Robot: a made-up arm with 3 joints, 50 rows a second.
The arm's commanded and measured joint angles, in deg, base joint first. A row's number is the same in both.
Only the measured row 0 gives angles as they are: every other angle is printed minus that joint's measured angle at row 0.
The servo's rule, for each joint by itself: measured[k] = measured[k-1] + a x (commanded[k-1-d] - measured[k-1]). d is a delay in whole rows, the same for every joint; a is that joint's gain. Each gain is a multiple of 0.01, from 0.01 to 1. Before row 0 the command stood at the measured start. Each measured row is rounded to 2 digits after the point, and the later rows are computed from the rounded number. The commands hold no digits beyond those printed.
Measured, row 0: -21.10 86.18 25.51
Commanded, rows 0 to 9: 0.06 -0.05 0.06; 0.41 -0.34 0.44; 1.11 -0.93 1.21; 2.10 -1.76 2.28; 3.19 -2.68 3.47; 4.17 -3.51 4.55; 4.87 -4.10 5.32; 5.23 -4.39 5.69; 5.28 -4.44 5.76; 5.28 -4.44 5.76
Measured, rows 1 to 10: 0.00 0.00 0.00; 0.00 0.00 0.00; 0.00 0.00 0.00; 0.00 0.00 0.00; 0.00 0.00 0.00; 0.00 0.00 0.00; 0.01 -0.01 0.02; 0.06 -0.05 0.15; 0.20 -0.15 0.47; 0.45 -0.33 1.01
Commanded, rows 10 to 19: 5.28 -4.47 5.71; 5.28 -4.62 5.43; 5.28 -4.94 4.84; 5.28 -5.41 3.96; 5.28 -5.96 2.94; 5.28 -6.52 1.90; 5.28 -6.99 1.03; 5.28 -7.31 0.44; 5.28 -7.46 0.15; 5.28 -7.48 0.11
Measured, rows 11 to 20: 0.81 -0.59 1.75; 1.25 -0.91 2.59; 1.72 -1.26 3.41; 2.18 -1.60 4.09; 2.58 -1.91 4.59; 2.93 -2.19 4.94; 3.24 -2.44 5.17; 3.51 -2.68 5.25; 3.74 -2.93 5.13; 3.94 -3.20 4.78
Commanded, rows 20 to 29: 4.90 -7.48 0.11; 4.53 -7.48 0.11; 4.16 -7.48 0.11; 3.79 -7.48 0.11; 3.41 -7.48 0.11; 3.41 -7.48 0.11; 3.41 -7.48 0.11; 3.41 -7.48 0.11; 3.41 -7.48 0.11; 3.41 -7.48 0.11
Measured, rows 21 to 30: 4.11 -3.50 4.23; 4.26 -3.83 3.53; 4.39 -4.18 2.78; 4.51 -4.52 2.08; 4.61 -4.84 1.50; 4.70 -5.13 1.08; 4.73 -5.39 0.79; 4.70 -5.62 0.59; 4.63 -5.82 0.45; 4.52 -6.00 0.35
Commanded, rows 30 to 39: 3.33 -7.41 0.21; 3.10 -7.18 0.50; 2.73 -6.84 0.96; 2.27 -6.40 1.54; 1.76 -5.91 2.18; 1.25 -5.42 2.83; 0.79 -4.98 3.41; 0.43 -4.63 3.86; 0.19 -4.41 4.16; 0.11 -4.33 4.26
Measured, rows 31 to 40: 4.38 -6.16 0.28; 4.25 -6.31 0.23; 4.14 -6.44 0.19; 4.05 -6.55 0.17; 3.97 -6.65 0.15; 3.90 -6.74 0.14; 3.83 -6.81 0.16; 3.74 -6.85 0.26; 3.61 -6.85 0.47; 3.44 -6.80 0.79
